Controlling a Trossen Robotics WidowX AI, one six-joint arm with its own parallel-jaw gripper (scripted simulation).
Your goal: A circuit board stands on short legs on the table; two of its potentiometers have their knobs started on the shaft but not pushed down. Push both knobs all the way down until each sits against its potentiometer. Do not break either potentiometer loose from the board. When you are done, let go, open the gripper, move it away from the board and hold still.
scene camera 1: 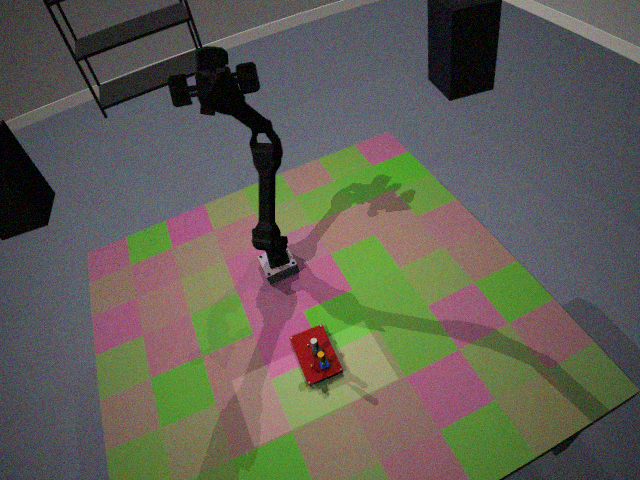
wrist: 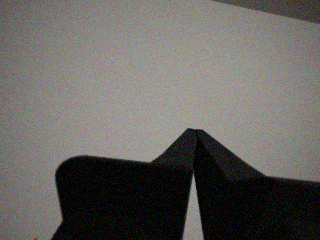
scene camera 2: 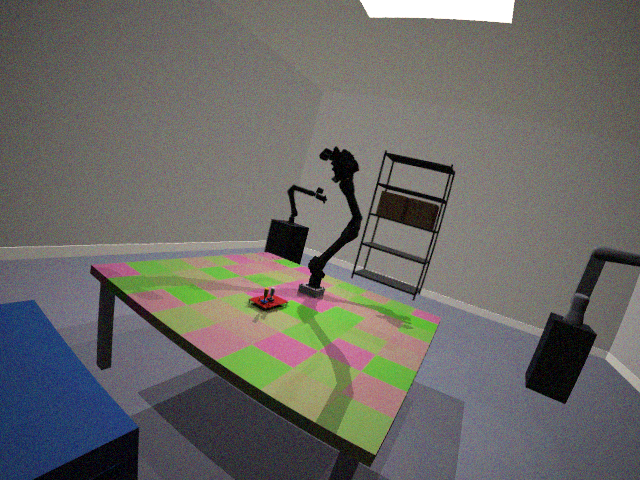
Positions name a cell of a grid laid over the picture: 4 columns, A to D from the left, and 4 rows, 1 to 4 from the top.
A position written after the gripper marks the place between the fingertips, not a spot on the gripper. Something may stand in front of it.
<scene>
The gripper (scene camera 1: B1) is shut, with nothing in its grasp.
The gripper also shows in the wrist view (wrist: C3).
</scene>
